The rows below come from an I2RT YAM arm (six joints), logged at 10 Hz.
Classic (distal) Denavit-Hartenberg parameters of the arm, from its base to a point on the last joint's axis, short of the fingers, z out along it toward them. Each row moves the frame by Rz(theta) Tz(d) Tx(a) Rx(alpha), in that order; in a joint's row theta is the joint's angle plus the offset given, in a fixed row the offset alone. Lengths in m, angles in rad.
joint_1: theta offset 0  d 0.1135  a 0.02  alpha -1.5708
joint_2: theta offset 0  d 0  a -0.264  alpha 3.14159
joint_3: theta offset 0.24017  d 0  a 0.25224  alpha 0
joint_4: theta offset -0.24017  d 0  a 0.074  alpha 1.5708
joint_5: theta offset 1.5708  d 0  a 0  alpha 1.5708
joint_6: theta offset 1.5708  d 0.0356  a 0  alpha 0
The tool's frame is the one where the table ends.
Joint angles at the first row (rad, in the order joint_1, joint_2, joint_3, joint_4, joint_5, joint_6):
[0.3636, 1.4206, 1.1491, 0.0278, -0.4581, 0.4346]
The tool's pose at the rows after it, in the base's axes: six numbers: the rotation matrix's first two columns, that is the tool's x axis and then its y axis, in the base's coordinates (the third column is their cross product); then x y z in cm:
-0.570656 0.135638 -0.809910 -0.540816 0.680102 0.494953 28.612 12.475 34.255
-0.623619 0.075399 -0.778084 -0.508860 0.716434 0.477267 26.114 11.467 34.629
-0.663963 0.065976 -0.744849 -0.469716 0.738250 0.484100 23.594 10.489 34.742
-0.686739 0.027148 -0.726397 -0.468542 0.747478 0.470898 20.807 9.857 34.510
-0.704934 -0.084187 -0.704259 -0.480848 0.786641 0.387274 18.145 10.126 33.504
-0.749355 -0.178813 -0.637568 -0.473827 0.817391 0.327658 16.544 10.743 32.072
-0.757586 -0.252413 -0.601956 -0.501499 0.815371 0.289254 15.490 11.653 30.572
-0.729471 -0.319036 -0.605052 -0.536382 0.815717 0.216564 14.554 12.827 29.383
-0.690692 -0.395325 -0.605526 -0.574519 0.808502 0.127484 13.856 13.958 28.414
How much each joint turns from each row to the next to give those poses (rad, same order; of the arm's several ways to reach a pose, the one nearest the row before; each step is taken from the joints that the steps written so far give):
[-0.0046, -0.0759, -0.0082, -0.1858, -0.0170, -0.0575]
[-0.0003, -0.0821, -0.0015, -0.1913, 0.0182, -0.0486]
[0.0012, -0.0891, -0.0294, -0.1187, 0.0197, 0.0039]
[0.0189, -0.0951, -0.0421, -0.1029, 0.0135, -0.0211]
[0.0752, -0.0663, -0.0339, -0.1304, 0.0969, -0.0622]
[0.0792, -0.0127, -0.0220, -0.1116, 0.0881, -0.0134]
[0.0773, -0.0051, -0.0443, -0.0203, 0.0502, -0.0020]
[0.0950, -0.0022, -0.0423, 0.0220, 0.0963, -0.0005]
[0.0845, 0.0147, -0.0251, 0.0141, 0.0973, -0.0192]

